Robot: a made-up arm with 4 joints. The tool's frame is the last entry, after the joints.
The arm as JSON. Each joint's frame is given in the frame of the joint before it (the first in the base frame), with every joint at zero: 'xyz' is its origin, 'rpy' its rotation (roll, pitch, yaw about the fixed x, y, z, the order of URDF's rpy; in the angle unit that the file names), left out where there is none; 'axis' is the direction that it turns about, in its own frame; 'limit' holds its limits. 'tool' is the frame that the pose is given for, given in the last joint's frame.
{
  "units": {
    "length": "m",
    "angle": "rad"
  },
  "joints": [
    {
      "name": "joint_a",
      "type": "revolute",
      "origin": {
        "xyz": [
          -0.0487,
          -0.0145,
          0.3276
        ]
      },
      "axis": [
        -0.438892,
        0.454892,
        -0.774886
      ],
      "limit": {
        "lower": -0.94,
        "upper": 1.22
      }
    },
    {
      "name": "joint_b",
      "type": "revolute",
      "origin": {
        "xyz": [
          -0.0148,
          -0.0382,
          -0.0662
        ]
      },
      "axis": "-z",
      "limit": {
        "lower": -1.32,
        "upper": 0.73
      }
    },
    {
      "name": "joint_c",
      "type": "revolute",
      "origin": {
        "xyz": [
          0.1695,
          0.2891,
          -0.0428
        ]
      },
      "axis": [
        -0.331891,
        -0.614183,
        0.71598
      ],
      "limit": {
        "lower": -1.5,
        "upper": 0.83
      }
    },
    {
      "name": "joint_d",
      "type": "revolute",
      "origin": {
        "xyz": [
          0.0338,
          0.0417,
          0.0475
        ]
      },
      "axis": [
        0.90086,
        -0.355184,
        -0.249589
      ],
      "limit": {
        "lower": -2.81,
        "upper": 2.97
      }
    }
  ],
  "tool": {
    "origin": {
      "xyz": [
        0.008,
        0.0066,
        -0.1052
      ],
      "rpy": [
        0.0,
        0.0,
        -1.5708
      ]
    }
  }
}
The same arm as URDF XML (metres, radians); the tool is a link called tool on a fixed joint. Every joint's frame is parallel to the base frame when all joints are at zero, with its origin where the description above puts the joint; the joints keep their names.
<robot name="arm">
<joint name="tool_fixed" type="fixed"><parent link="link4"/><child link="tool"/><origin xyz="0.008 0.0066 -0.1052" rpy="0 0 -1.5708"/></joint>
<joint name="joint_d" type="revolute"><parent link="link3"/><child link="link4"/><origin xyz="0.0338 0.0417 0.0475"/><axis xyz="0.90086 -0.355184 -0.249589"/><limit lower="-2.81" upper="2.97"/></joint>
<joint name="joint_c" type="revolute"><parent link="link2"/><child link="link3"/><origin xyz="0.1695 0.2891 -0.0428"/><axis xyz="-0.331891 -0.614183 0.71598"/><limit lower="-1.5" upper="0.83"/></joint>
<joint name="joint_b" type="revolute"><parent link="link1"/><child link="link2"/><origin xyz="-0.0148 -0.0382 -0.0662"/><axis xyz="0 0 -1"/><limit lower="-1.32" upper="0.73"/></joint>
<joint name="joint_a" type="revolute"><parent link="base_link"/><child link="link1"/><origin xyz="-0.0487 -0.0145 0.3276"/><axis xyz="-0.438892 0.454892 -0.774886"/><limit lower="-0.94" upper="1.22"/></joint>
<link name="base_link"/>
<link name="link1"/>
<link name="link2"/>
<link name="link3"/>
<link name="link4"/>
<link name="tool"/>
</robot>

